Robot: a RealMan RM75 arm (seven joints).
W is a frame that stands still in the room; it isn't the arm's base.
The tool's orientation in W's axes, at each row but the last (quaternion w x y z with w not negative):
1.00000 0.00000 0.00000 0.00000
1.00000 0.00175 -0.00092 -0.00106
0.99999 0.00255 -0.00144 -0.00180
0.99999 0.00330 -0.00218 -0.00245
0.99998 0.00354 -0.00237 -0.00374
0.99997 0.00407 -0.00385 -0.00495
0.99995 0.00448 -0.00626 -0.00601
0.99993 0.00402 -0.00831 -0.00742
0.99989 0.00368 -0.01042 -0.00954
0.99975 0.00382 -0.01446 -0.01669
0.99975 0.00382 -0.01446 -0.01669
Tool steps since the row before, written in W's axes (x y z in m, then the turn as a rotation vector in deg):
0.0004 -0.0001 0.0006 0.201 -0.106 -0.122
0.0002 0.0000 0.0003 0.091 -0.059 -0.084
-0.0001 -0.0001 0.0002 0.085 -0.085 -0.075
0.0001 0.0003 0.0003 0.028 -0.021 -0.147
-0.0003 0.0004 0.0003 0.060 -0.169 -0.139
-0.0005 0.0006 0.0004 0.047 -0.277 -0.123
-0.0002 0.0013 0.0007 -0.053 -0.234 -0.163
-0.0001 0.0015 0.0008 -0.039 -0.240 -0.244
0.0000 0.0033 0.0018 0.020 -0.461 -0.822
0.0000 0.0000 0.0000 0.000 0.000 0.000
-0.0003 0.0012 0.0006 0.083 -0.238 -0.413
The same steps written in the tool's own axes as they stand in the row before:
0.0004 -0.0001 0.0006 0.201 -0.106 -0.122
0.0002 0.0000 0.0003 0.091 -0.059 -0.084
-0.0001 -0.0001 0.0002 0.085 -0.085 -0.075
0.0001 0.0003 0.0003 0.027 -0.022 -0.147
-0.0003 0.0004 0.0003 0.061 -0.170 -0.138
-0.0005 0.0006 0.0004 0.049 -0.278 -0.121
-0.0002 0.0013 0.0007 -0.052 -0.236 -0.160
-0.0001 0.0015 0.0008 -0.039 -0.243 -0.241
0.0000 0.0033 0.0018 0.012 -0.467 -0.819
0.0000 0.0000 0.0000 0.000 0.000 0.000
-0.0003 0.0012 0.0006 0.079 -0.238 -0.414

